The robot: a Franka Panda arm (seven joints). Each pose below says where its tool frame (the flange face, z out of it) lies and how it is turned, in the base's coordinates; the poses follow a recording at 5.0 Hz.
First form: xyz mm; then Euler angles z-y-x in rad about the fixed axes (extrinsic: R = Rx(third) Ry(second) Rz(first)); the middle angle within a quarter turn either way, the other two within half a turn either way.
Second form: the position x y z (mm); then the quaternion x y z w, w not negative. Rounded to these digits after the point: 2 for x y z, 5 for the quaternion.
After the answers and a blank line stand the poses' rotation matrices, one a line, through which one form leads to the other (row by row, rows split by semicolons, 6 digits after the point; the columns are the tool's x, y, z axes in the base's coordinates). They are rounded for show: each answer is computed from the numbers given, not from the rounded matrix.
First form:
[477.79 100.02 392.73 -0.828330 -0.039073 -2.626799]
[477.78 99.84 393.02 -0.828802 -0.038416 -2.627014]
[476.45 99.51 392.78 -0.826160 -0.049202 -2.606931]
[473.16 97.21 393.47 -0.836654 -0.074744 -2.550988]
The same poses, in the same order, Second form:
[477.79 100.02 392.73 -0.88312 -0.39365 -0.08513 0.24060]
[477.78 99.84 393.02 -0.88310 -0.39379 -0.08543 0.24036]
[476.45 99.51 392.78 -0.88048 -0.39301 -0.08428 0.25139]
[473.16 97.21 393.47 -0.86919 -0.39831 -0.08548 0.28027]

0.675591 0.736241 -0.039063; 0.654313 -0.574309 0.491979; 0.339781 -0.357936 -0.869730
0.675261 0.736578 -0.038407; 0.654439 -0.574315 0.491805; 0.340196 -0.357231 -0.869858
0.676884 0.734445 -0.049182; 0.649696 -0.564697 0.508933; 0.346010 -0.376442 -0.859400
0.668080 0.740333 -0.074674; 0.644504 -0.525592 0.555309; 0.371865 -0.419119 -0.828285

